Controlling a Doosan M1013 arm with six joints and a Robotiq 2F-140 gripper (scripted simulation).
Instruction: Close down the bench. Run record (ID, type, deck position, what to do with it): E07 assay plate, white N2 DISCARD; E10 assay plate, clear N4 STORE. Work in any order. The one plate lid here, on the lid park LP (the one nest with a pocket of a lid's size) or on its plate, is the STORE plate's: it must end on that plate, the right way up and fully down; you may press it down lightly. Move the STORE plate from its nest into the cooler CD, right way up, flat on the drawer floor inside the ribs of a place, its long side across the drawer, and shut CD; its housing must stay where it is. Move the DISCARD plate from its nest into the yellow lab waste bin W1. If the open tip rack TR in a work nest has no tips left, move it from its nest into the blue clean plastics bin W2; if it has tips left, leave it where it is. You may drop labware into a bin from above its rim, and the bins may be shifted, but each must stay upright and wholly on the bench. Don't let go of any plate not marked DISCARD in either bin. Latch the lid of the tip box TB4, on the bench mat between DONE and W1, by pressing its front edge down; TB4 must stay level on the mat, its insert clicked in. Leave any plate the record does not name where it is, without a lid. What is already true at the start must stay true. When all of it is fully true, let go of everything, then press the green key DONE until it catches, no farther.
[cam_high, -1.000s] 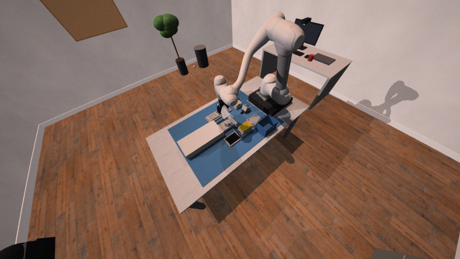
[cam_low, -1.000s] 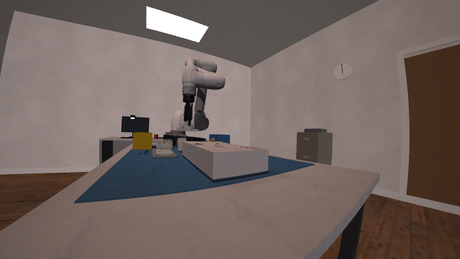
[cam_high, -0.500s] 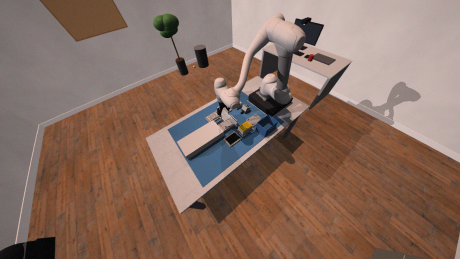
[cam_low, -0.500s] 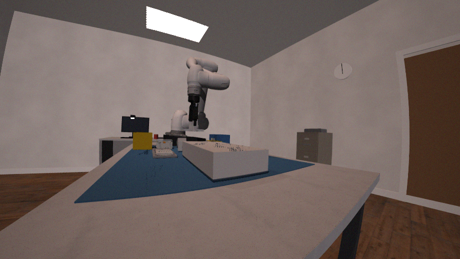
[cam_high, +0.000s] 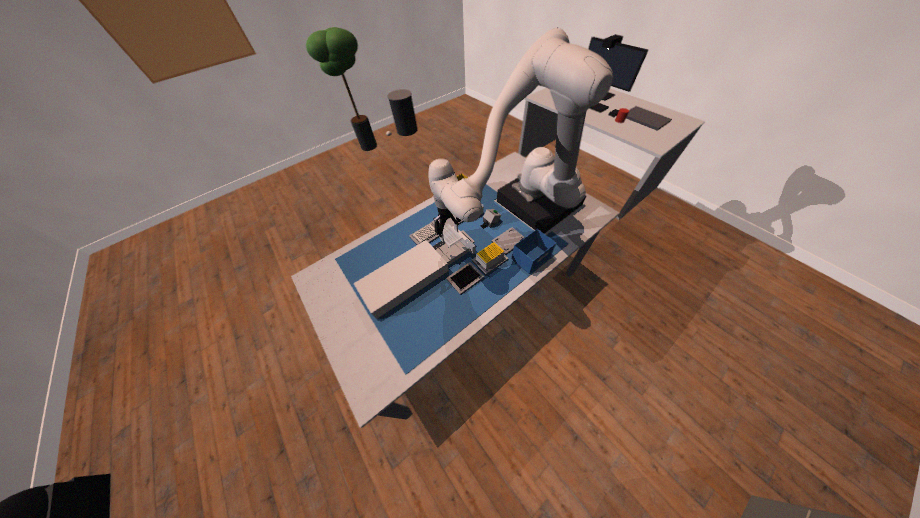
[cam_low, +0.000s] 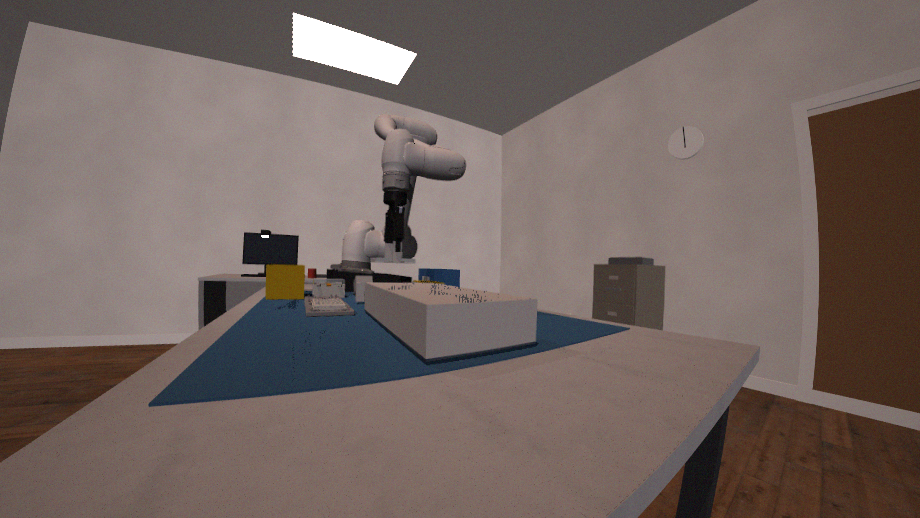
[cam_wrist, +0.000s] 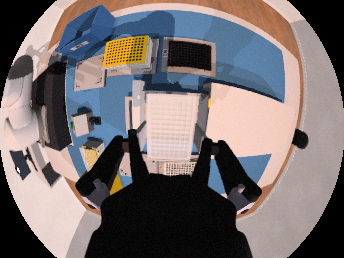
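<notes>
Now: the cooler drawer 4 cm ahead of my hand and 14 cm below it. Also, from my hand: white cooler CD: 17 cm ahead, 2 cm to the left, 13 cm below; white gridded plate: 7 cm ahead, 19 cm to the right, 15 cm below; black plate: 2 cm ahead, 19 cm to the left, 15 cm below.
</notes>
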